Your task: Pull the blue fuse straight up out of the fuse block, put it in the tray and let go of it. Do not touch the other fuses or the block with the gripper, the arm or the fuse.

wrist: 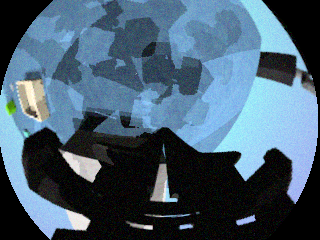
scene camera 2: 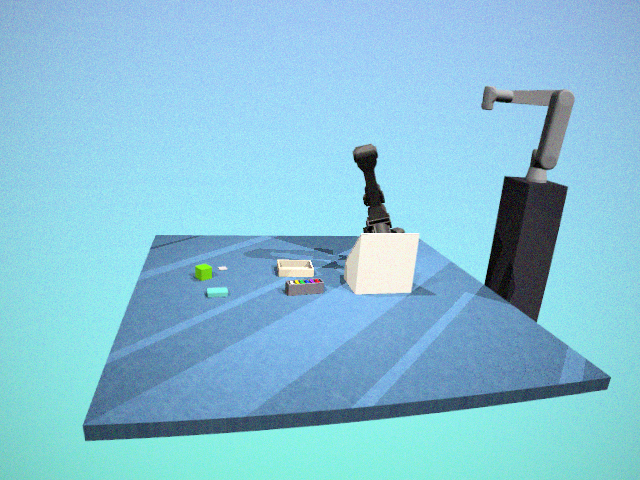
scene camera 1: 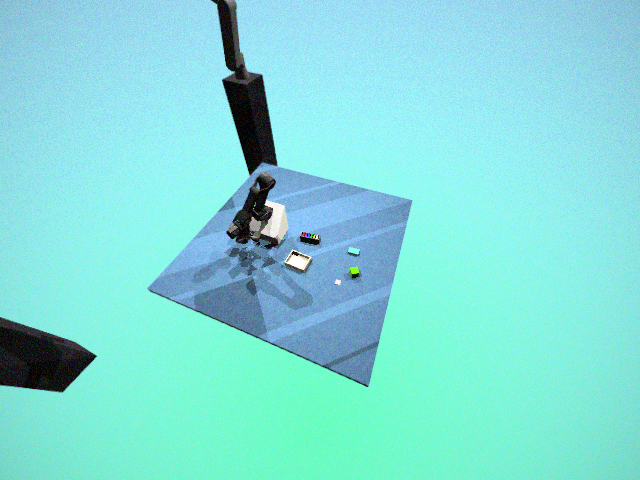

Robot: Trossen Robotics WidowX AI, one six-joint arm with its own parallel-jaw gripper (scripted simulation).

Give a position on a beige tray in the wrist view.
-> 31, 92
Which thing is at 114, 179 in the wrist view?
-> The gripper.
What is the gripper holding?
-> Nothing.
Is the gripper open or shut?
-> Shut.
